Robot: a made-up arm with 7 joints.
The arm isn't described. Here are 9 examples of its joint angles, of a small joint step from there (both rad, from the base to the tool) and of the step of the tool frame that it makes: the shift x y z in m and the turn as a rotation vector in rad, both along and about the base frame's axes.
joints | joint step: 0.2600 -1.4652 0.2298 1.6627 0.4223 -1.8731 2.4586 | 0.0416 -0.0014 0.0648 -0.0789 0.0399 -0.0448 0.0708
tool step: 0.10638 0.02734 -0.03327 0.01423 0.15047 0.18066
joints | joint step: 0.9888 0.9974 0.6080 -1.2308 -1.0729 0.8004 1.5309 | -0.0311 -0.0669 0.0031 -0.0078 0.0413 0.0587 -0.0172
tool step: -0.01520 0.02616 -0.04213 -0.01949 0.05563 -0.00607
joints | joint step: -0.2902 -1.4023 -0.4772 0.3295 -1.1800 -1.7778 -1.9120 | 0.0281 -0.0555 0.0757 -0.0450 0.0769 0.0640 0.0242
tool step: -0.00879 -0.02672 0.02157 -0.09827 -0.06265 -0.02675
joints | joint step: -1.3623 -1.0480 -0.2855 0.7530 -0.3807 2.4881 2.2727 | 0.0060 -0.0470 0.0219 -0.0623 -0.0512 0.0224 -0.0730
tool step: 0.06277 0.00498 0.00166 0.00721 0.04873 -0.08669
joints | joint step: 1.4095 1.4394 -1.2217 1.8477 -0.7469 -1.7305 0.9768 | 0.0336 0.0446 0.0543 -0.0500 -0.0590 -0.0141 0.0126
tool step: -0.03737 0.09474 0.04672 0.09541 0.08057 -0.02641
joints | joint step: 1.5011 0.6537 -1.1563 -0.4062 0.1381 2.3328 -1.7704 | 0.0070 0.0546 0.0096 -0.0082 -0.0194 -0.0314 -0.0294
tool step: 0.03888 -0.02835 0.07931 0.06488 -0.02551 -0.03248
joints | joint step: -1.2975 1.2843 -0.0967 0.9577 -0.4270 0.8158 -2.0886 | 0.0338 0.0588 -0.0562 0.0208 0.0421 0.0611 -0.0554
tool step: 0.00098 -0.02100 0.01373 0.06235 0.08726 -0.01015
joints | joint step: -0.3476 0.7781 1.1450 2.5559 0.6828 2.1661 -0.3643 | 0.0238 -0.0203 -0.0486 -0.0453 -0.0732 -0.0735 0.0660
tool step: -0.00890 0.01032 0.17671 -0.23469 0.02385 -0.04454
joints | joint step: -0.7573 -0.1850 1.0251 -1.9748 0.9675 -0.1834 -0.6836 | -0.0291 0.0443 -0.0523 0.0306 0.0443 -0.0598 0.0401
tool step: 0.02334 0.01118 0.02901 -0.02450 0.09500 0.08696
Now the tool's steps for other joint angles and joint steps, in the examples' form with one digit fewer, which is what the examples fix.
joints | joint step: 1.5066 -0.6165 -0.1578 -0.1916 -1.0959 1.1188 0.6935 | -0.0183 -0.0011 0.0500 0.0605 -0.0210 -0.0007 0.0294
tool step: -0.0264 -0.0170 -0.0458 -0.0310 -0.0301 0.0584
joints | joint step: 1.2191 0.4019 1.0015 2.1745 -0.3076 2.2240 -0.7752 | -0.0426 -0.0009 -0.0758 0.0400 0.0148 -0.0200 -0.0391
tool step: -0.0400 -0.0098 -0.0110 -0.0164 0.0362 -0.0335
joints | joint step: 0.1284 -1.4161 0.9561 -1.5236 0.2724 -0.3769 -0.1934 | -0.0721 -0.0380 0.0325 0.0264 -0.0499 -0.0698 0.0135
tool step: 0.0559 -0.0082 0.0058 -0.0484 -0.0292 0.0611
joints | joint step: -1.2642 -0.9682 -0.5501 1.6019 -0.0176 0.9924 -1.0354 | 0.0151 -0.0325 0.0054 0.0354 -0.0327 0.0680 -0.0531
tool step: -0.0116 -0.0846 -0.0718 0.1120 0.0834 -0.1319
